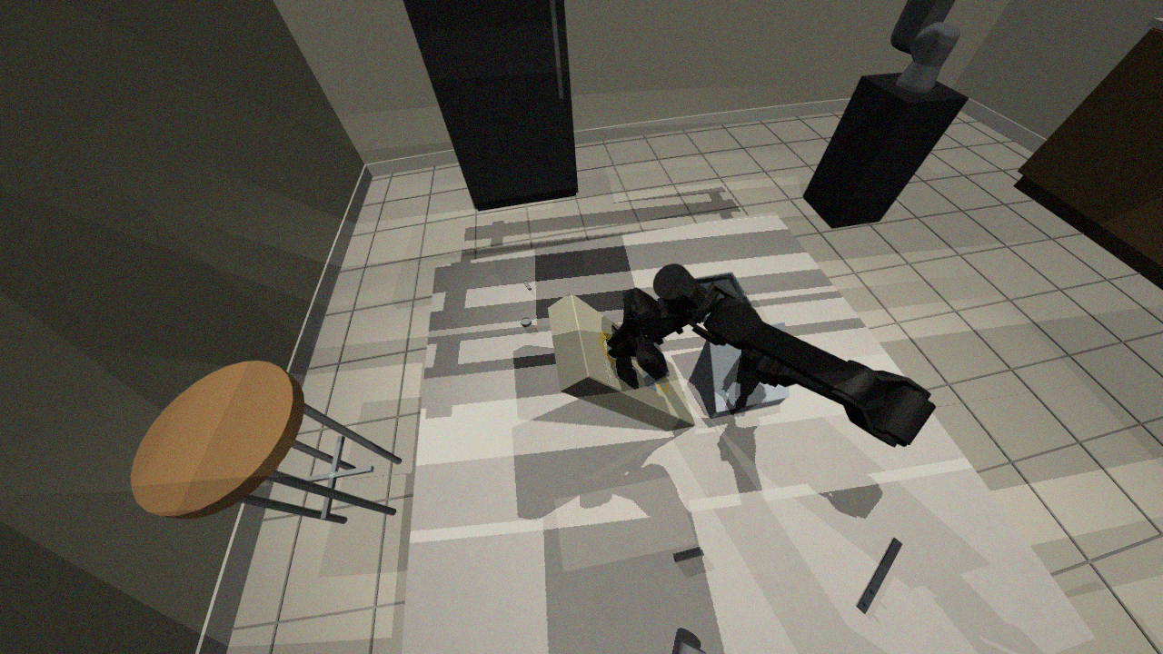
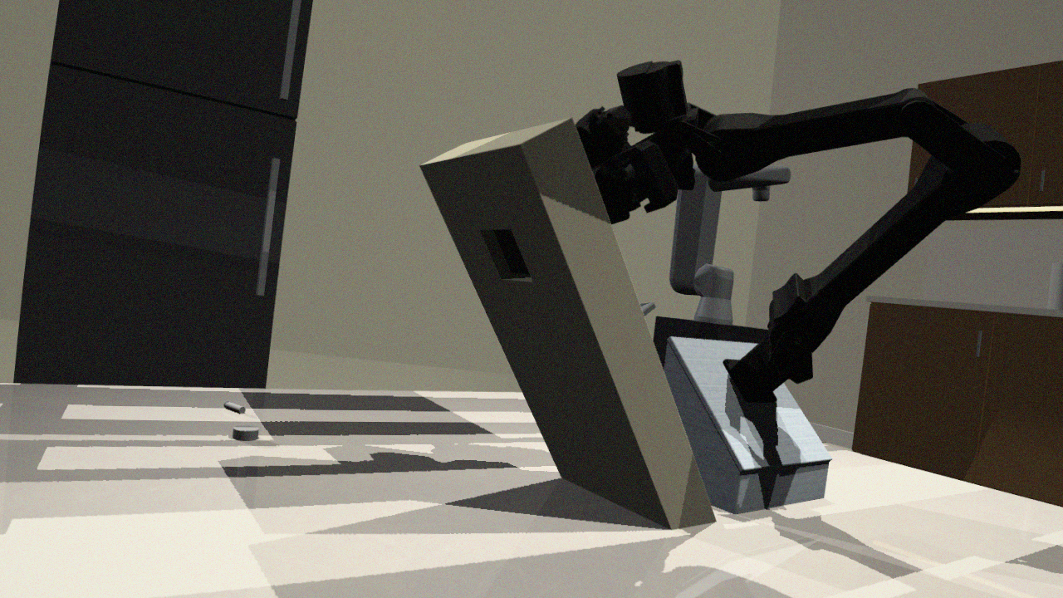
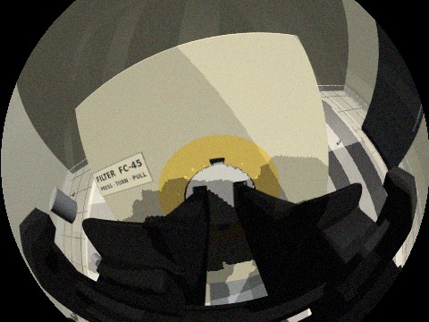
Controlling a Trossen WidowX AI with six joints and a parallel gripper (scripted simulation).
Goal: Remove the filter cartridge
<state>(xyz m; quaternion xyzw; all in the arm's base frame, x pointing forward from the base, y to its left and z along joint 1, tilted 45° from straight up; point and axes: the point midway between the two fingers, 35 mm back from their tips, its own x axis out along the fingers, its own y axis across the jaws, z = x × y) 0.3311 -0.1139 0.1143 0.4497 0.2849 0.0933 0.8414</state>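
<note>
Right now my gripper tip is 10 mm short of the round grey filter cartridge and 10 mm above it.
</note>
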